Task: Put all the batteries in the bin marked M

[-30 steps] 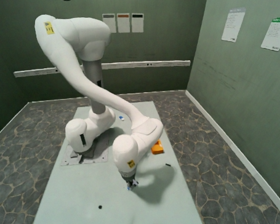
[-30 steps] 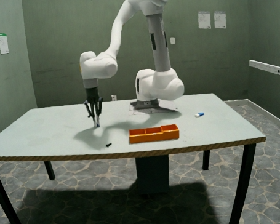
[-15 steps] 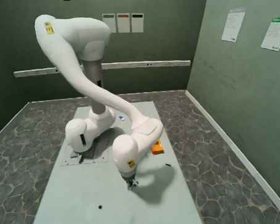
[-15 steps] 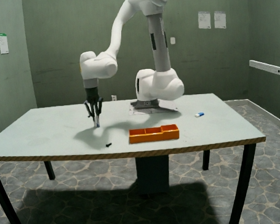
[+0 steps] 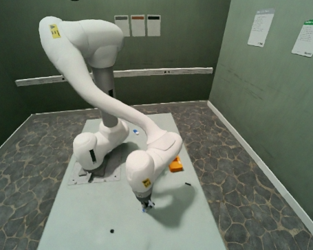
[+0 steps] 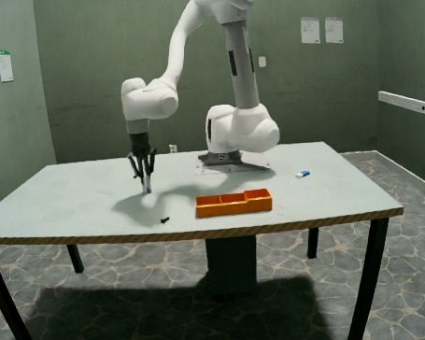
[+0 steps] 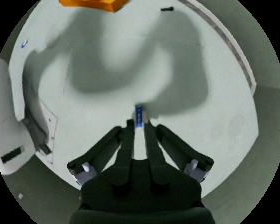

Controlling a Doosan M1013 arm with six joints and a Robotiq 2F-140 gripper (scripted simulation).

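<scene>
The orange bin lies 360 mm to the left of my hand, 190 mm ahead of it and 10 mm below it. From my hand the other things lie so: black dot-like piece (170 mm behind, 110 mm to the right, 30 mm below); white object (640 mm to the left, 100 mm behind, 30 mm below).
</scene>
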